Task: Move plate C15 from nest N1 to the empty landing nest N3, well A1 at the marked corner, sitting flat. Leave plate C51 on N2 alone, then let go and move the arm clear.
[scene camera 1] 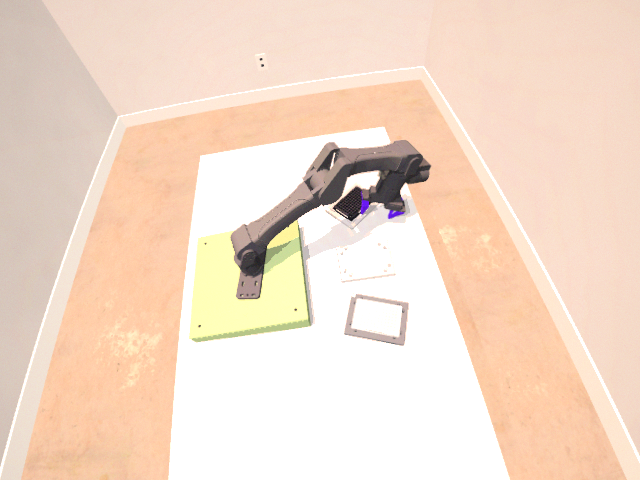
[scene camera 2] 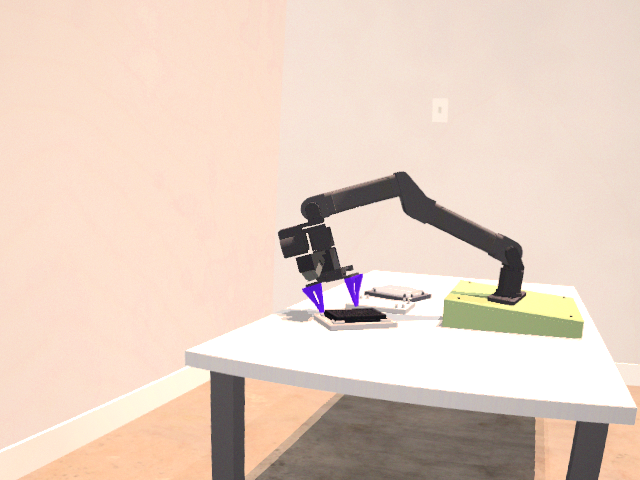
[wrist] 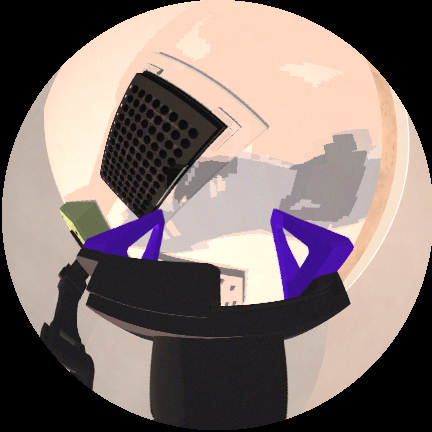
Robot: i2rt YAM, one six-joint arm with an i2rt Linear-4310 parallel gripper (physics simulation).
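Note:
A black many-well plate [scene camera 1: 347, 205] [scene camera 2: 355, 314] [wrist: 147, 145] lies on a pale nest [scene camera 1: 345, 220] [scene camera 2: 361, 325] [wrist: 243, 118] at the table's far end. A pale nest with small posts [scene camera 1: 367, 275] [scene camera 2: 403, 308] stands in the middle, empty. A dark grey nest [scene camera 1: 374, 337] [scene camera 2: 375, 295] carries a whitish plate [scene camera 1: 377, 316] [scene camera 2: 398, 289]. I cannot read which plate or nest is which. My gripper [scene camera 1: 379, 209] [scene camera 2: 339, 308] [wrist: 217, 214] is open and empty, low beside the black plate's nest; one finger overlaps the plate's near corner in the wrist view.
The arm stands on a yellow-green block [scene camera 1: 279, 315] [scene camera 2: 511, 325] [wrist: 90, 220] beside the nests. Its links reach over the table to the far end. The gripper is near the table's long edge in scene camera 1. The arm's shadow crosses the table near the black plate.

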